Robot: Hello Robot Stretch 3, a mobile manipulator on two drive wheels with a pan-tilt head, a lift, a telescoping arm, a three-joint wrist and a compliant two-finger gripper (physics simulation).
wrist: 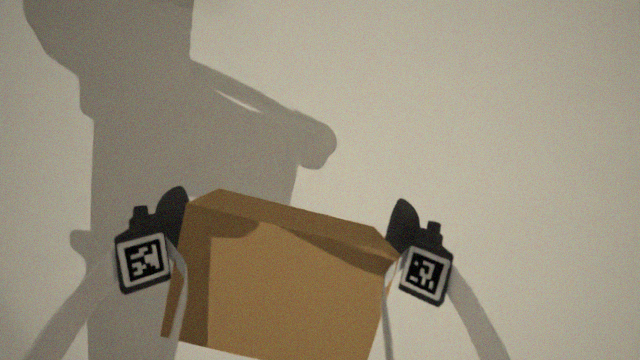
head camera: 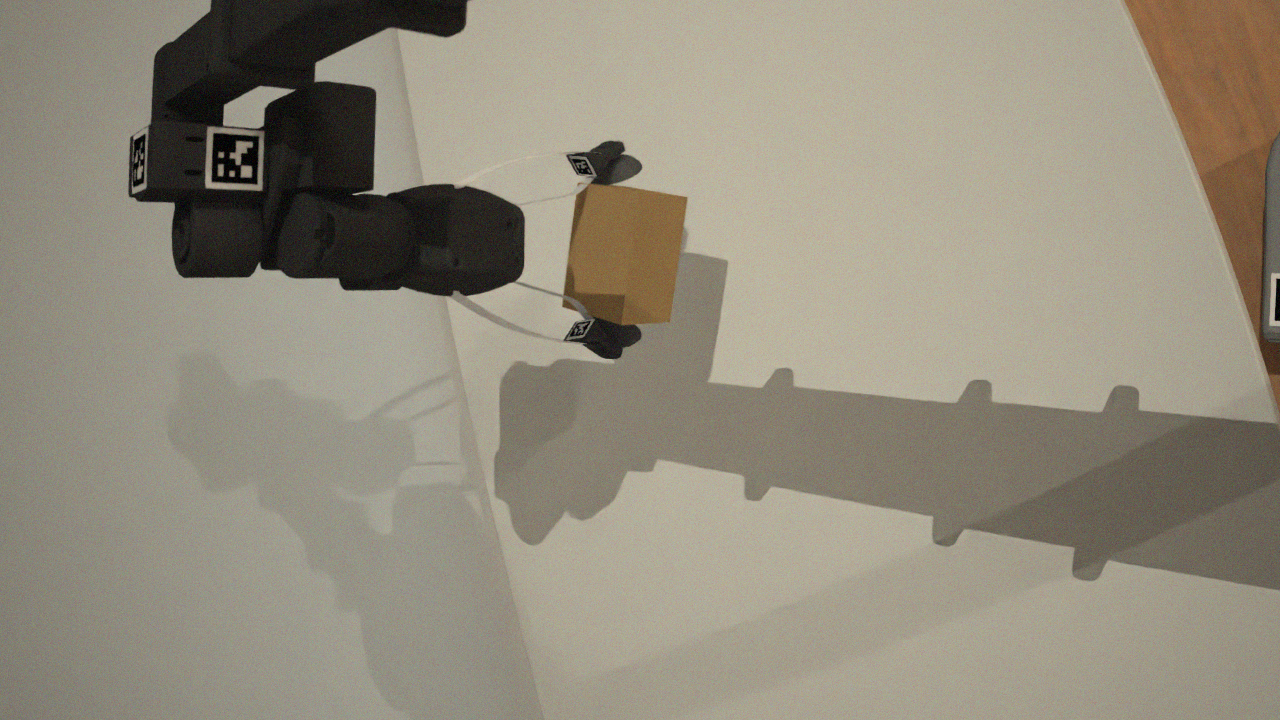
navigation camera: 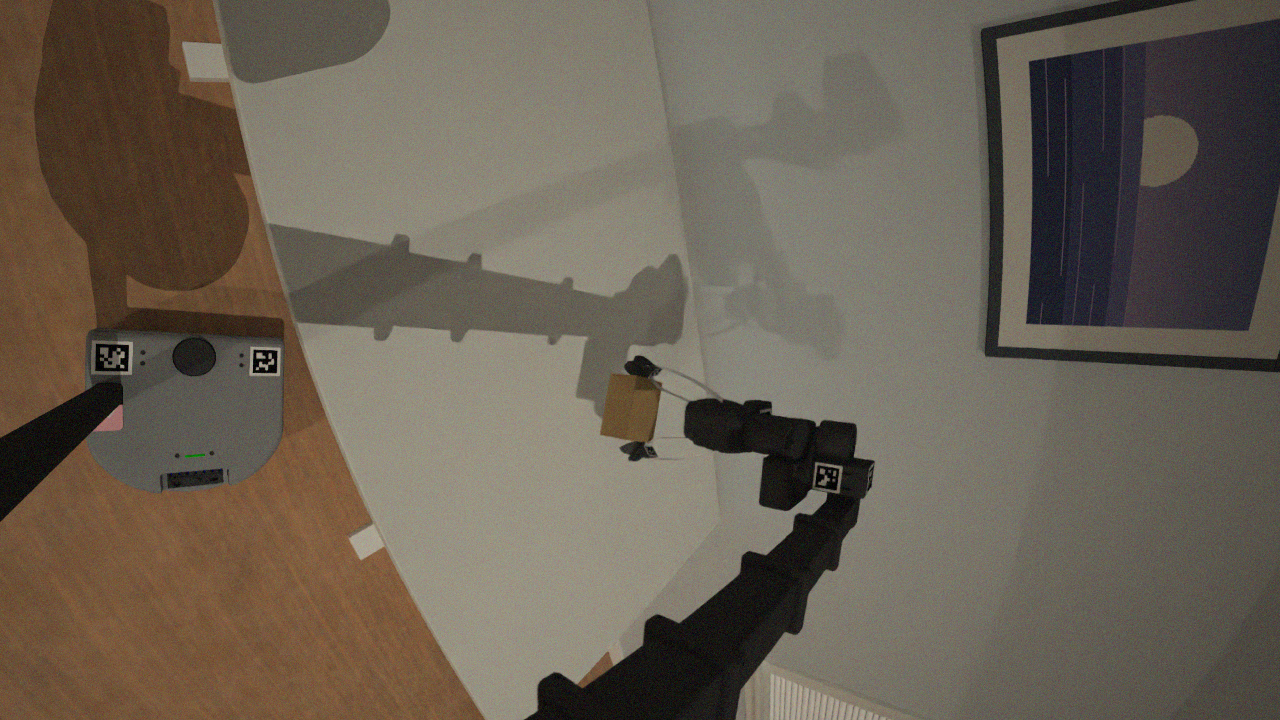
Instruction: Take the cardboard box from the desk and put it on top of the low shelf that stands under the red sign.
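Pixels of known places: gripper, between the fingertips: [wrist: 289, 218]; robot's base, origin of its link: [navigation camera: 195, 355].
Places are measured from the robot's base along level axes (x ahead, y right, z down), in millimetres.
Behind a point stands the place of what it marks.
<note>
The cardboard box [head camera: 640, 255] @[x -16, y 478, z -858 mm] [navigation camera: 629, 410] @[x -17, y 477, z -865 mm] [wrist: 295, 300] @[x -25, y 507, z -869 mm] is brown and sits between the two fingertips, slightly tilted in the wrist view. My gripper [head camera: 617, 250] @[x -21, y 532, z -816 mm] [navigation camera: 640, 408] @[x -21, y 532, z -816 mm] [wrist: 289, 218] @[x -21, y 532, z -816 mm] is shut on the box, with one finger at each side. The box is held above the white desk [head camera: 895, 179] @[x -75, y 361, z -720 mm] [navigation camera: 492, 134] @[x 355, y 313, z -720 mm] [wrist: 525, 100] @[x -239, y 641, z -720 mm]; its shadow falls on the desk top, apart from it. The low shelf and the red sign do not show in these views.
A pale wall [head camera: 89, 313] @[x 30, y 975, z -1117 mm] [navigation camera: 895, 268] @[x 253, y 893, z -1151 mm] rises behind the desk, close to the wrist. A framed picture [navigation camera: 1083, 223] @[x 312, y 847, z -1458 mm] hangs on it. My base [navigation camera: 192, 411] @[x -102, y -2, z -160 mm] stands on the wooden floor [navigation camera: 268, 582] @[x -571, y 136, z 0 mm] by the desk edge. A white slatted panel [navigation camera: 814, 698] @[x -1062, y 1372, z -1019 mm] is at the bottom.
</note>
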